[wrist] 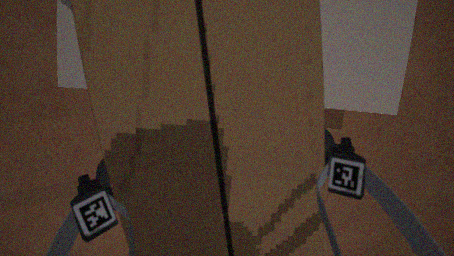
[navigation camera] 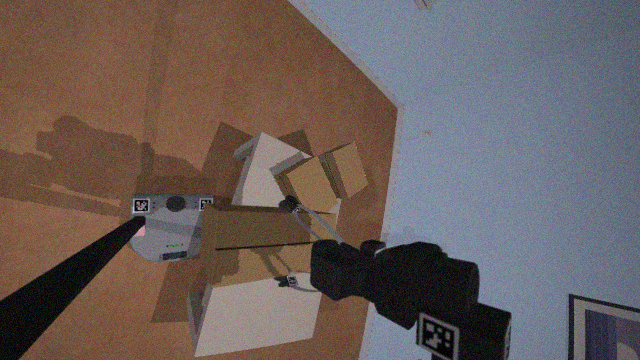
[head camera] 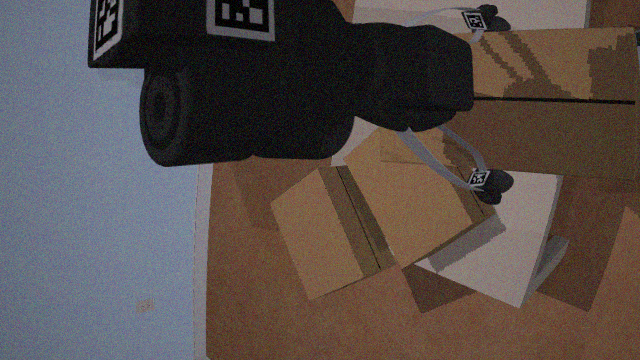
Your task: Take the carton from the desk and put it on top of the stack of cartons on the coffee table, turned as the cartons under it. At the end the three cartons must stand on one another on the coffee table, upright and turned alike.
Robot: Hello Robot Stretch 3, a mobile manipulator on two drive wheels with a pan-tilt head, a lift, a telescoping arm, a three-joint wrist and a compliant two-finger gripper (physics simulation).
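Pixels of known places: gripper, between the fingertips: (wrist: 218, 159) (navigation camera: 281, 238) (head camera: 500, 103); robot's base, origin of its link: (navigation camera: 175, 203).
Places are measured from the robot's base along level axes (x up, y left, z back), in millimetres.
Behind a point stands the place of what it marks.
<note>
My gripper (head camera: 493, 102) {z 41, x 867, y -191 mm} (navigation camera: 287, 242) {z 41, x 867, y -191 mm} (wrist: 218, 159) {z 41, x 867, y -191 mm} is shut on a large brown carton (head camera: 550, 140) {z 4, x 917, y -130 mm} (navigation camera: 250, 227) {z 1, x 917, y -108 mm} (wrist: 270, 75) {z 77, x 917, y -247 mm}, one finger against each side. A dark seam runs along the carton's face. The carton hangs over the white coffee table (head camera: 530, 225) {z -154, x 450, y -287 mm} (navigation camera: 255, 320) {z 481, x 450, y -281 mm} (wrist: 367, 55) {z 458, x 450, y -227 mm} and hides its middle from above. A second carton (head camera: 420, 205) {z -102, x 570, y -471 mm} (navigation camera: 310, 182) {z -103, x 570, y -480 mm} is at the table's end, turned at an angle to the held one. A third carton (head camera: 320, 235) {z -173, x 570, y -722 mm} (navigation camera: 350, 170) {z -174, x 570, y -734 mm} is beside it, past the table's edge; what it rests on is hidden. The desk does not show.
The robot's round base (navigation camera: 170, 227) {z 104, x 159, y 19 mm} is close to the held carton's near end in the navigation view. The blue wall (head camera: 100, 225) {z -250, x 631, y -2049 mm} (navigation camera: 500, 150) {z -407, x 1046, y -2095 mm} stands behind the cartons and the wrist. A framed picture (navigation camera: 600, 332) {z 718, x 1513, y -1741 mm} hangs on it. Brown floor (head camera: 350, 325) {z -671, x 0, y -1137 mm} (navigation camera: 100, 60) {z -687, x 0, y 368 mm} surrounds the table.
</note>
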